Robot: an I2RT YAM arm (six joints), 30 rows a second.
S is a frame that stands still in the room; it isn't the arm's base.
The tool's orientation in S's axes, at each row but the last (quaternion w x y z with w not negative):
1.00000, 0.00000, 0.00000, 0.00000
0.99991, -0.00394, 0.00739, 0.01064
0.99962, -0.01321, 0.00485, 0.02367
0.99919, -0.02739, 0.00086, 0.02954
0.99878, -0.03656, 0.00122, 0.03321
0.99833, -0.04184, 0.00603, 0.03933
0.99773, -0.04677, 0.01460, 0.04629
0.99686, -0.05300, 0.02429, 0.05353
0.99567, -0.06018, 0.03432, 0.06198
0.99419, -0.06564, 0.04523, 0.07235
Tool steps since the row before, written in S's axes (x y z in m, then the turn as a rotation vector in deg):
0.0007, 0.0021, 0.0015, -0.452, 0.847, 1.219
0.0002, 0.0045, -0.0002, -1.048, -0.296, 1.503
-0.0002, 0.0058, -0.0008, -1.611, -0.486, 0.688
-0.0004, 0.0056, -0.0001, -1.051, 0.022, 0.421
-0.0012, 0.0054, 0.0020, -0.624, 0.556, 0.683
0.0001, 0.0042, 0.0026, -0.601, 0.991, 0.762
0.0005, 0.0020, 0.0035, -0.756, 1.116, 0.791
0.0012, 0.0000, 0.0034, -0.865, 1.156, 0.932
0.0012, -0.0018, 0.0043, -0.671, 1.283, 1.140
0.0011, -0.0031, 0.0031, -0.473, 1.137, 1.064
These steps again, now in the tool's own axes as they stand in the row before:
0.0007, 0.0021, 0.0015, -0.452, 0.847, 1.219
0.0003, 0.0045, -0.0002, -1.076, -0.285, 1.485
0.0001, 0.0058, -0.0006, -1.639, -0.427, 0.660
-0.0001, 0.0056, 0.0002, -1.049, 0.061, 0.421
-0.0008, 0.0053, 0.0024, -0.589, 0.545, 0.722
0.0004, 0.0039, 0.0029, -0.533, 0.969, 0.837
0.0006, 0.0016, 0.0037, -0.677, 1.104, 0.874
0.0010, -0.0005, 0.0034, -0.789, 1.141, 1.014
0.0006, -0.0024, 0.0041, -0.598, 1.218, 1.247
0.0003, -0.0036, 0.0027, -0.415, 1.054, 1.168

